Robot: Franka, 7 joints.
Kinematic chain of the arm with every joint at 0, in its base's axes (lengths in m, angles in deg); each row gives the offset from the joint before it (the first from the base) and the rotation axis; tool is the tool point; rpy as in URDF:
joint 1: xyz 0 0 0.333 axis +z
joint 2: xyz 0 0 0 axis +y
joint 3: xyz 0 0 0.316 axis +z
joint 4: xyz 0.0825 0 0 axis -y
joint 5: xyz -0.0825 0 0.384 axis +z
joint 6: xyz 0 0 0 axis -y
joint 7: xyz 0.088 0 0 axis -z
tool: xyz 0 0 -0.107 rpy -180 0 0
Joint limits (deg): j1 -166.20..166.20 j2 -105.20..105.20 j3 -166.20..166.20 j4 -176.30..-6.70 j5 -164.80..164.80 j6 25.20..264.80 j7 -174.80..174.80
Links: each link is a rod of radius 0.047 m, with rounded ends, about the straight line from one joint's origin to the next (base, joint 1, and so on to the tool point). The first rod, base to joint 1, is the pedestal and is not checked.
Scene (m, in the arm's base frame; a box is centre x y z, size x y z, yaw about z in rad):
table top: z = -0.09
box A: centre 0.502 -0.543 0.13 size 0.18 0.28 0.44 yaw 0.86
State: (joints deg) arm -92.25 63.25 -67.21 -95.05 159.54 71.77 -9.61
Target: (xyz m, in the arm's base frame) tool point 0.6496 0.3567 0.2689
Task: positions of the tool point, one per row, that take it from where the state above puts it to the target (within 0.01 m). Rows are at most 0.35 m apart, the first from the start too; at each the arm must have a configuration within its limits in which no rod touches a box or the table.
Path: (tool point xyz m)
1: -0.2596 -0.6985 0.3739
2: 0.0271 -0.7591 0.4493
3: 0.3032 -0.6914 0.5488
4: 0.5080 -0.5166 0.6636
5: 0.6632 -0.3635 0.5553
6: 0.7545 -0.1438 0.4483
7: 0.7536 0.1107 0.3504
8: 0.6496 0.3567 0.2689

